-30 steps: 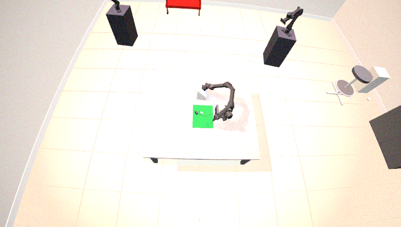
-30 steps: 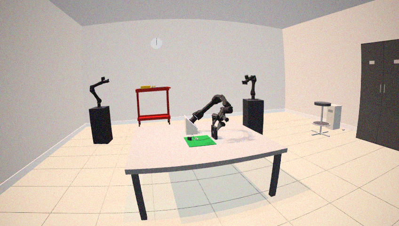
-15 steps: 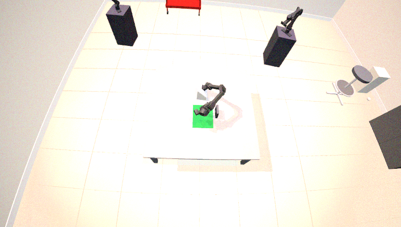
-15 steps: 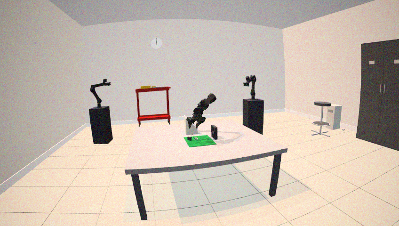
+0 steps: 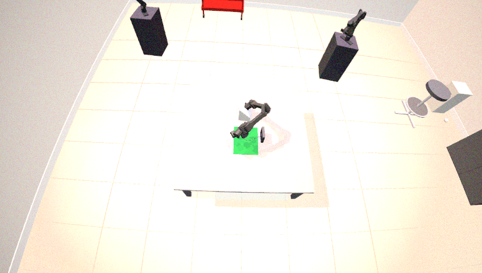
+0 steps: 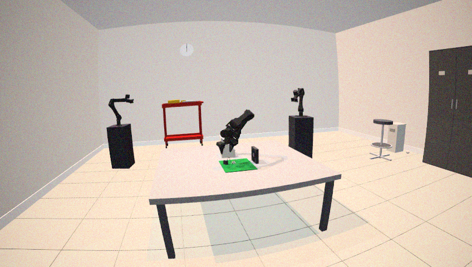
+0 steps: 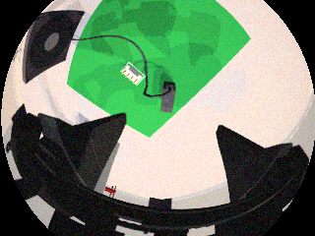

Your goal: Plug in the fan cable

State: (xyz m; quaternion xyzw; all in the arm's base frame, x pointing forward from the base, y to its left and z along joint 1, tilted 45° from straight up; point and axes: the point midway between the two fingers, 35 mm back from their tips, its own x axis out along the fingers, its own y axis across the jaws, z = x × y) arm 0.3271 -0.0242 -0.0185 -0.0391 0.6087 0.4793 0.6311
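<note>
Now: the dark fan plug 2 cm behind my gripper tip, 1 cm to the right of it and 8 cm below it. Also, from my gripper tip: green board (1 cm ahead, 8 cm to the left, 11 cm below); then white four-pin header (3 cm behind, 6 cm to the left, 10 cm below); then black fan (5 cm behind, 23 cm to the left, 4 cm below).
</note>
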